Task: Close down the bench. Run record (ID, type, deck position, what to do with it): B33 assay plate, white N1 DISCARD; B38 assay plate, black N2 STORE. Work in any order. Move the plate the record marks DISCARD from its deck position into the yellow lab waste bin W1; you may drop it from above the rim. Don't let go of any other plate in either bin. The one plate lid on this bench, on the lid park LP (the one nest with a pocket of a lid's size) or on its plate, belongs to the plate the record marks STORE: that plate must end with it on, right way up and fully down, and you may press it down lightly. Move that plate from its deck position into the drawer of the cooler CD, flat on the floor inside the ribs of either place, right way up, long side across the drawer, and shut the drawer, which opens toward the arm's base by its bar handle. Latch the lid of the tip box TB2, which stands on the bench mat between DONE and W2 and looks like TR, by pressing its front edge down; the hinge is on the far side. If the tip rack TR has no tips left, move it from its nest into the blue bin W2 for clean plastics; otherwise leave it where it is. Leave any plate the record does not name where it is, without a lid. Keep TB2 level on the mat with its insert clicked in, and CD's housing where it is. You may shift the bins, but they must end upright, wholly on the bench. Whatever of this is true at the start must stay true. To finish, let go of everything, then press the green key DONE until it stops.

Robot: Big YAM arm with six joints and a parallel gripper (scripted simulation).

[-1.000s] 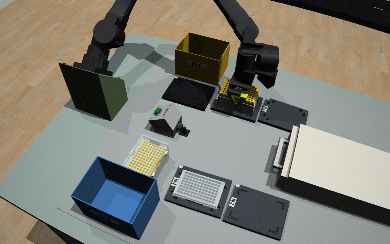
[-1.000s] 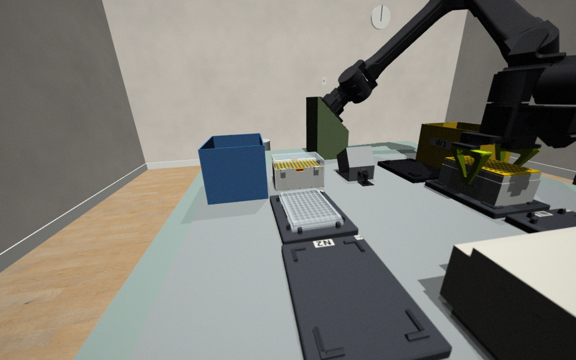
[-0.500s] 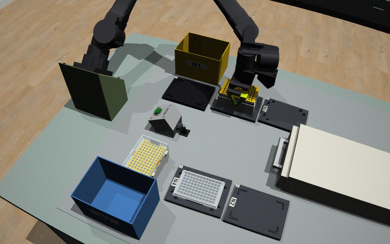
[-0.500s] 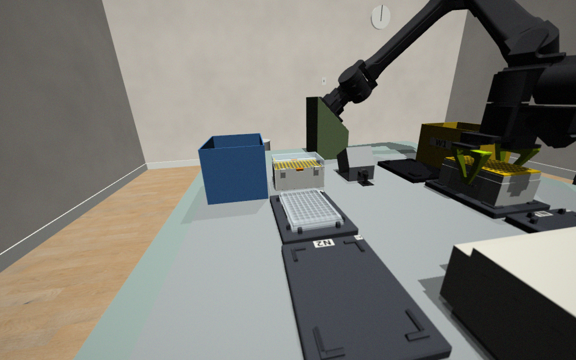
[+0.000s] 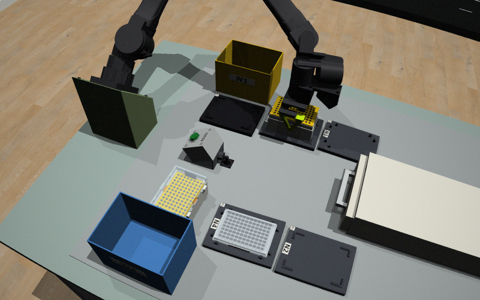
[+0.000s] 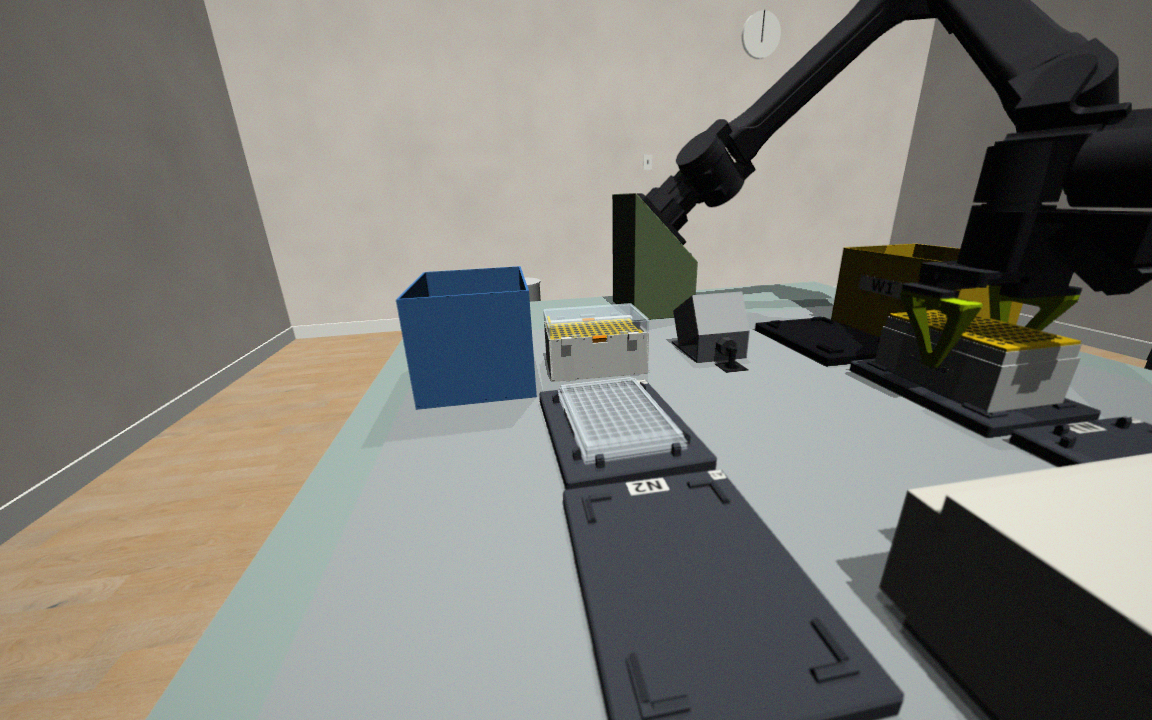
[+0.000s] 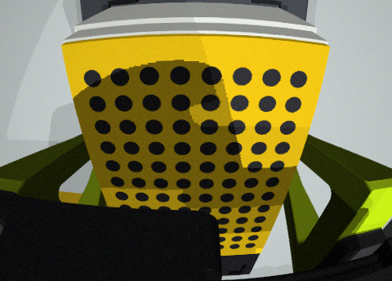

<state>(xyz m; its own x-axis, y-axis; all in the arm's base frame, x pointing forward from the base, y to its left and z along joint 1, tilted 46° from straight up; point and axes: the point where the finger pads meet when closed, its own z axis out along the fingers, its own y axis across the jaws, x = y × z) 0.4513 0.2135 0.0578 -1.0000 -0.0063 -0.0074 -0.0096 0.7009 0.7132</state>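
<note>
My hand is 4 cm above the nest N3. The rest, counted from my hand: black lid park: 18 cm behind, 4 cm below, 2 cm to the right; then nest N1: 17 cm ahead, 4 cm below, 1 cm to the left; then tip rack TR: 1 cm to the right, 1 cm behind, 1 cm above.
</note>
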